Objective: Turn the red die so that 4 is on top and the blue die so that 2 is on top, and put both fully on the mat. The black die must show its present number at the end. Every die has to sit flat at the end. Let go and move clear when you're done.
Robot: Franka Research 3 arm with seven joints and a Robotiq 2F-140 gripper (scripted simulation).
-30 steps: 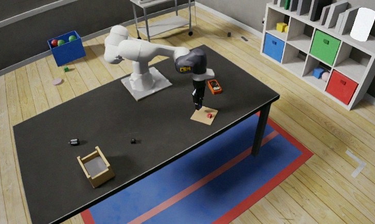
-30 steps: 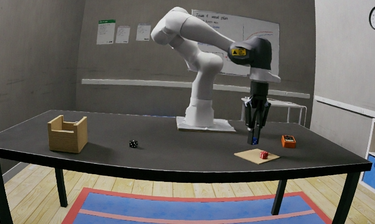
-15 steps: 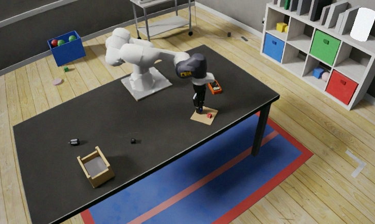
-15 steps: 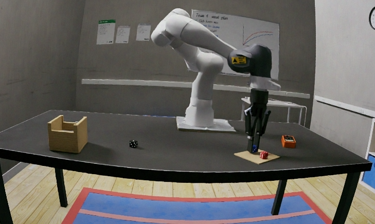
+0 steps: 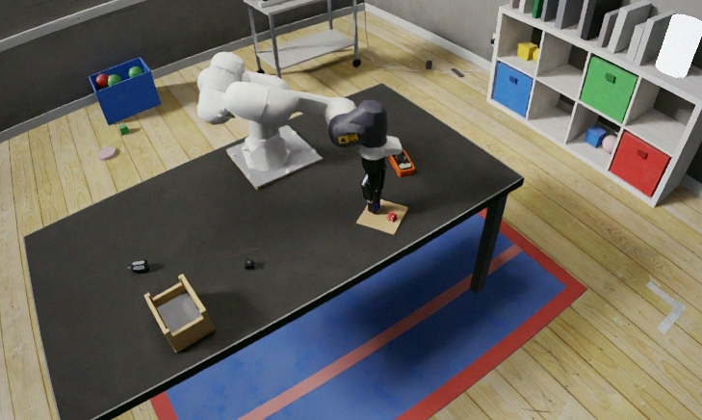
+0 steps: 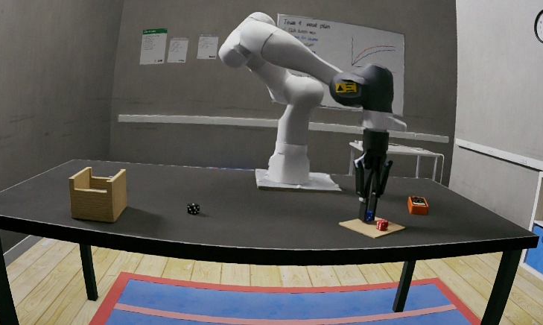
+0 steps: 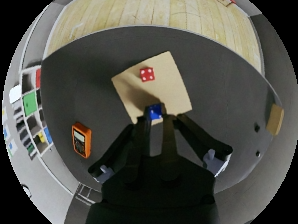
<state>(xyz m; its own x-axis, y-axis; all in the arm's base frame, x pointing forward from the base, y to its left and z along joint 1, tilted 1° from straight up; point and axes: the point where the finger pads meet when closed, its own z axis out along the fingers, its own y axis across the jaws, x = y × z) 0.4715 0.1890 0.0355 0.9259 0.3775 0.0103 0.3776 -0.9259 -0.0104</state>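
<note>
The blue die lies 2 cm below my hand. The rest, counted from my hand: tan mat: 4 cm ahead, 1 cm to the left, 4 cm below; red die: 7 cm ahead, 3 cm to the left, 3 cm below; orange device: 15 cm behind, 23 cm to the left, 3 cm below.
</note>
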